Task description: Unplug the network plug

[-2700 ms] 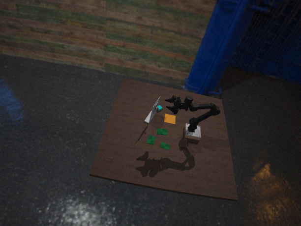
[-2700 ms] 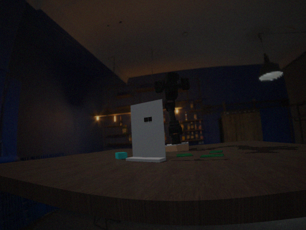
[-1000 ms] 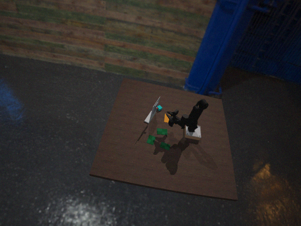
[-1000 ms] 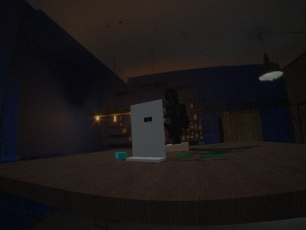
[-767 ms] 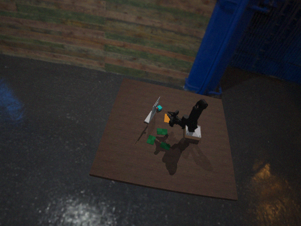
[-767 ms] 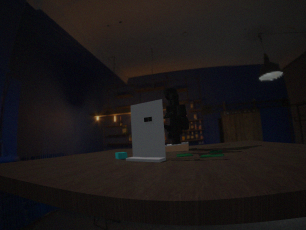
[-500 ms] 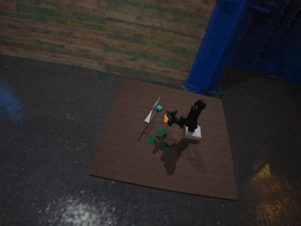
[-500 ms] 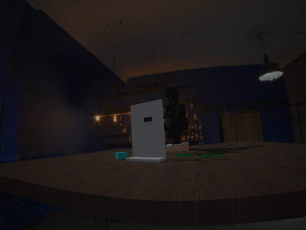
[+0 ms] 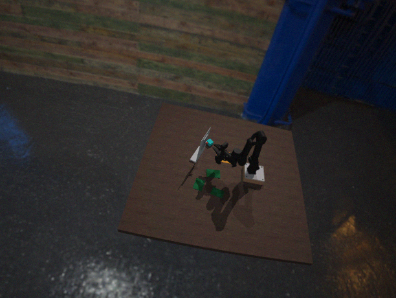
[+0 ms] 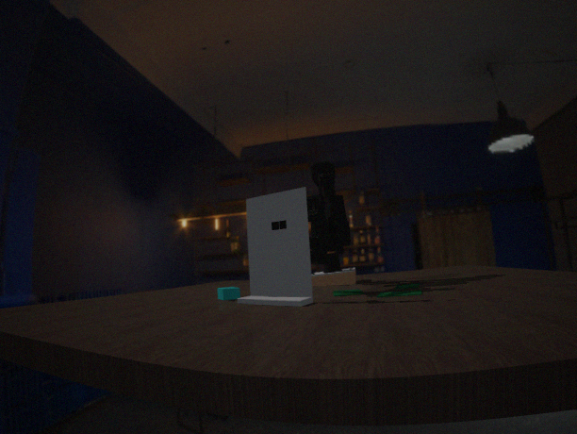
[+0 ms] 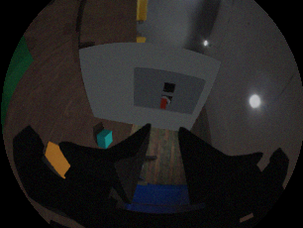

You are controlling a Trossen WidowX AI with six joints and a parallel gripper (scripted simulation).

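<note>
Now: gripper tip 60 mm short of the plug and 30 mm to the left of it. The rest, counted from my gripper tip: teal block: 180 mm to the right, 160 mm below, 20 mm behind; grey upright panel: 80 mm ahead, 60 mm below, 40 mm to the right; orange marked square: 170 mm below, 130 mm behind, 50 mm to the right.
</note>
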